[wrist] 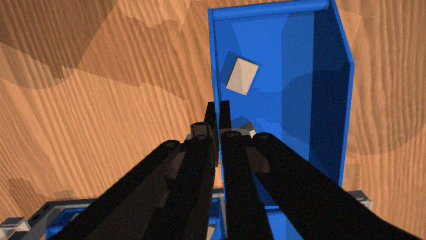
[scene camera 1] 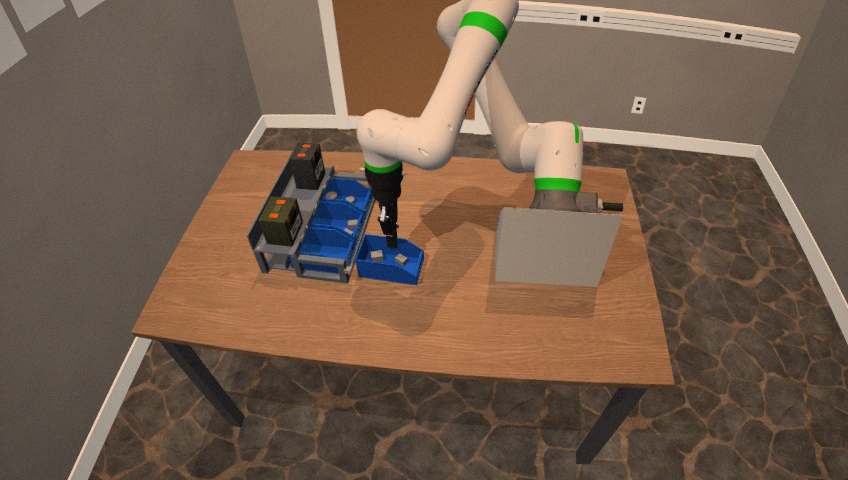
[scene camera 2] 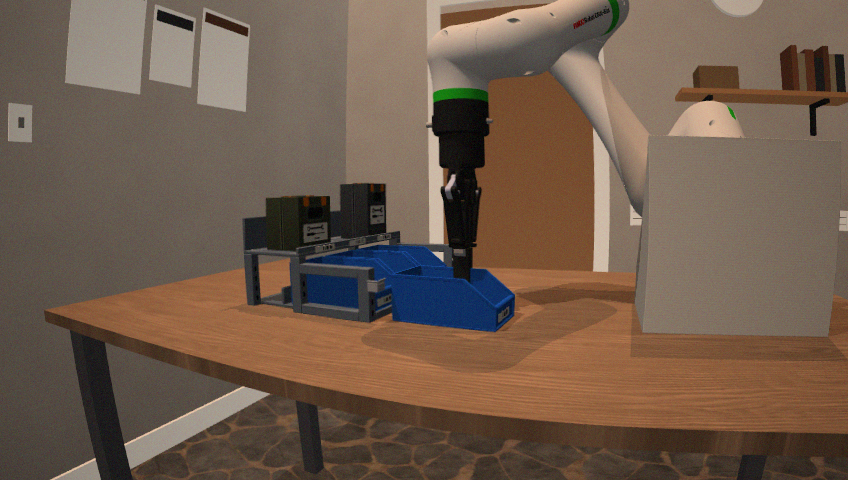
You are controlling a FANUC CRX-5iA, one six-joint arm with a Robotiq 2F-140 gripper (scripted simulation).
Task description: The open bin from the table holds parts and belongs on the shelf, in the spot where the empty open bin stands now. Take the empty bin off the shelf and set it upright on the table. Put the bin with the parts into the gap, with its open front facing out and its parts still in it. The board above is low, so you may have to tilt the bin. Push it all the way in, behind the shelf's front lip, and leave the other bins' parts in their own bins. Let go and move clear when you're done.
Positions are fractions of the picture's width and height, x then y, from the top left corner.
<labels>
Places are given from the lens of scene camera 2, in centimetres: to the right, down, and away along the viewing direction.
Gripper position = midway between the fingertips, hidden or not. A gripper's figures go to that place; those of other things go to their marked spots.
my gripper (scene camera 2: 0.55,0.60): 6, 8, 80
grey shelf (scene camera 2: 0.30,0.48): -32, -2, 85
</labels>
